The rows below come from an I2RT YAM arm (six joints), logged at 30 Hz.
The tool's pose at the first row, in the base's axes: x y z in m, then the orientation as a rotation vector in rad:
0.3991 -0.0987 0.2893 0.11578 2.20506 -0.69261
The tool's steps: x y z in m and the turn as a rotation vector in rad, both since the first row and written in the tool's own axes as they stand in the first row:
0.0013 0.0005 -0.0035 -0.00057 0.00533 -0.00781
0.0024 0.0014 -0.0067 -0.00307 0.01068 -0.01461
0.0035 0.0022 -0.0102 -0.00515 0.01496 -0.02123
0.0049 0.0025 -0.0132 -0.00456 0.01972 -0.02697
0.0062 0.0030 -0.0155 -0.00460 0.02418 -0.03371
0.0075 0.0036 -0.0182 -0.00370 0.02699 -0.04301
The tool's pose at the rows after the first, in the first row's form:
0.3960 -0.0967 0.2900 0.10890 2.21187 -0.69673
0.3934 -0.0944 0.2905 0.10212 2.21911 -0.69814
0.3905 -0.0921 0.2912 0.09534 2.22515 -0.69983
0.3876 -0.0905 0.2916 0.09106 2.23061 -0.70405
0.3853 -0.0891 0.2916 0.08523 2.23616 -0.70810
0.3828 -0.0873 0.2918 0.07642 2.24028 -0.71448

